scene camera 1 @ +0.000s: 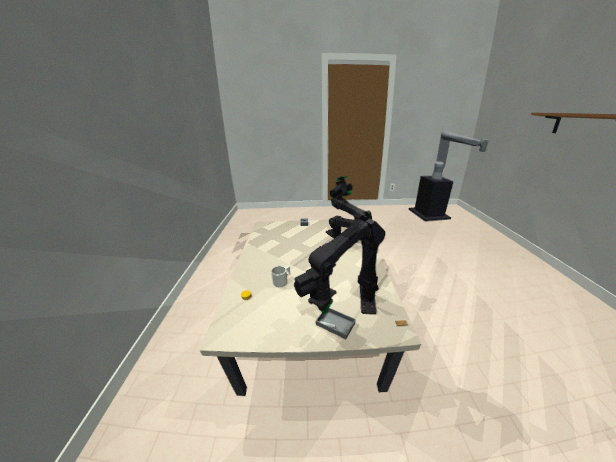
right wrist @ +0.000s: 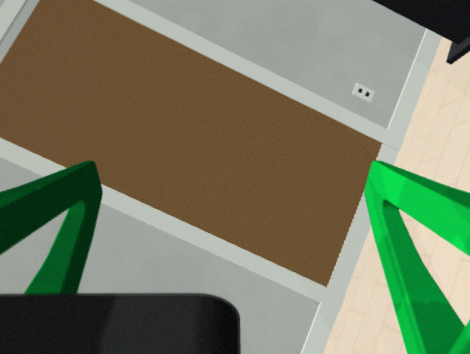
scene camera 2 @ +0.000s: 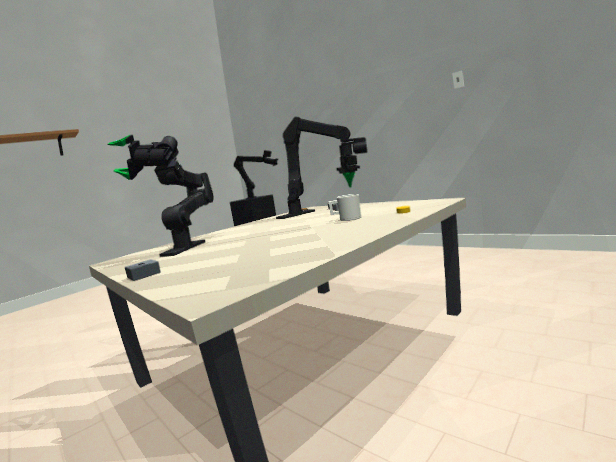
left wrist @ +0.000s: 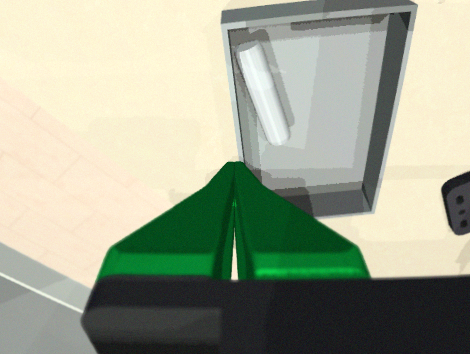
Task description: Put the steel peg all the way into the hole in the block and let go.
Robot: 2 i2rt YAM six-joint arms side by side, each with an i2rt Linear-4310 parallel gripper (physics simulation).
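Frame: origin at the left arm's base, x ahead, y left, z up, level; millimetres.
Seen in the pictures: left gripper, fingertip midpoint: (scene camera 1: pixel 323 313) (scene camera 2: pixel 350 187) (left wrist: pixel 234 175); right gripper, fingertip midpoint: (scene camera 1: pixel 349 182) (right wrist: pixel 233 176) (scene camera 2: pixel 111 157); left arm's base, origin of the base link: (scene camera 1: pixel 367 298) (scene camera 2: pixel 296 214); right arm's base, origin of the base link: (scene camera 1: pixel 336 236) (scene camera 2: pixel 184 249).
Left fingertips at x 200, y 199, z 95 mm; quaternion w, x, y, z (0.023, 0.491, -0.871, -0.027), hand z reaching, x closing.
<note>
Pixels of each thing's top centre, then the offset from my left fingertips to it. "pt": a spot on its surface instead. Level surfaces: height alone.
- steel peg, middle of its top: (left wrist: pixel 265 103) (scene camera 1: pixel 327 323) 17 mm back, 13 mm right, 75 mm down
- grey tray, middle of its top: (left wrist: pixel 315 139) (scene camera 1: pixel 335 319) 50 mm back, 28 mm right, 67 mm down
- dark grey block, middle of its top: (scene camera 2: pixel 141 263) (scene camera 1: pixel 304 220) 247 mm ahead, 998 mm right, 63 mm down
- grey mug, surface spot: (scene camera 2: pixel 349 207) pt 290 mm ahead, 294 mm right, 48 mm down
- table, its level: 95 mm down
- yellow disc, middle of its top: (scene camera 2: pixel 403 207) (scene camera 1: pixel 245 293) 406 mm ahead, 139 mm right, 76 mm down
- small brown piece, middle of its top: (scene camera 1: pixel 401 322) 340 mm back, 54 mm right, 87 mm down
The steel peg (left wrist: pixel 265 95) (scene camera 1: pixel 328 325) lies on its side in the grey tray (left wrist: pixel 382 125) (scene camera 1: pixel 346 333), near one long wall, in the left wrist view. My left gripper (left wrist: pixel 234 175) (scene camera 2: pixel 349 186) is shut with its fingertips together and nothing between them; it hangs above the tray's edge, apart from the peg. The dark grey block (scene camera 2: pixel 142 270) (scene camera 1: pixel 304 222) sits at the table's far end in scene camera 1, with a small hole in its top. My right gripper (right wrist: pixel 233 176) (scene camera 2: pixel 120 157) is open and empty, raised above the table and pointing at the door.
A grey mug (scene camera 1: pixel 279 276) (scene camera 2: pixel 349 207) stands on the table (scene camera 1: pixel 270 335) (scene camera 2: pixel 300 260), with a yellow disc (scene camera 1: pixel 246 295) (scene camera 2: pixel 403 209) near it. A small brown piece (scene camera 1: pixel 401 323) lies by the table's right edge in scene camera 1, beyond the left arm's base.
</note>
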